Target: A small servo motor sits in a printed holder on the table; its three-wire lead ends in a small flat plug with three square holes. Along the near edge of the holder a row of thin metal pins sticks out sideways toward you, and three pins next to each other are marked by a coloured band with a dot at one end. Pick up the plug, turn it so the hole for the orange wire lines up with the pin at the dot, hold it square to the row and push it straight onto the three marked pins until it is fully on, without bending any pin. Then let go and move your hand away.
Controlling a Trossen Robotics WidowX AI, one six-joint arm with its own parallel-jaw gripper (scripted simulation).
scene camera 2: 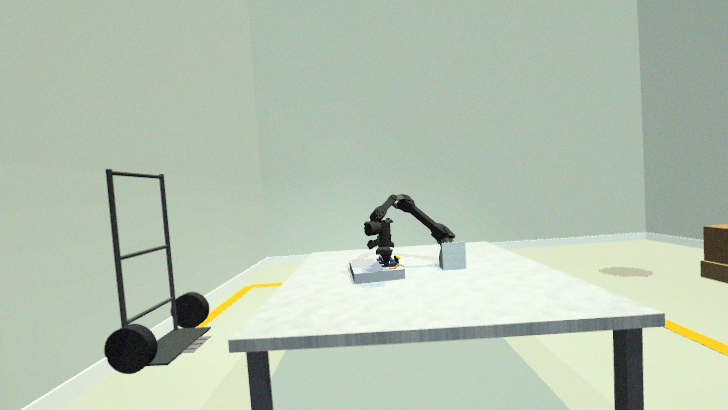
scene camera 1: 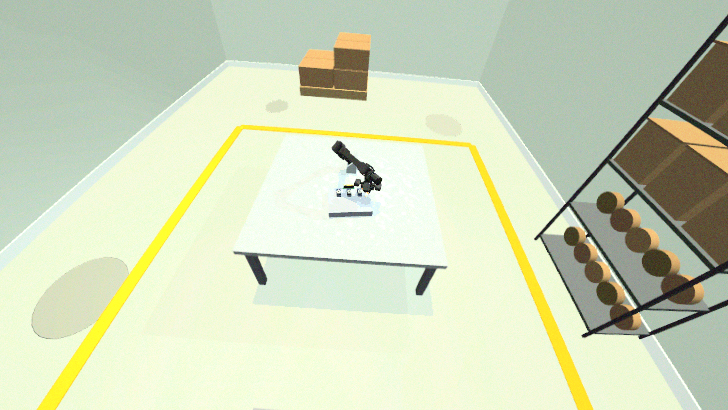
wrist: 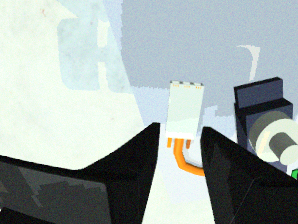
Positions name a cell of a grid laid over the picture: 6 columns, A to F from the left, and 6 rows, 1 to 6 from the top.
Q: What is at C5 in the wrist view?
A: My gripper.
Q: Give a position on a grey printed holder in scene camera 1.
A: C4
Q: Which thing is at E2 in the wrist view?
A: A grey printed holder.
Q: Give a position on a grey printed holder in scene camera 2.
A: D4
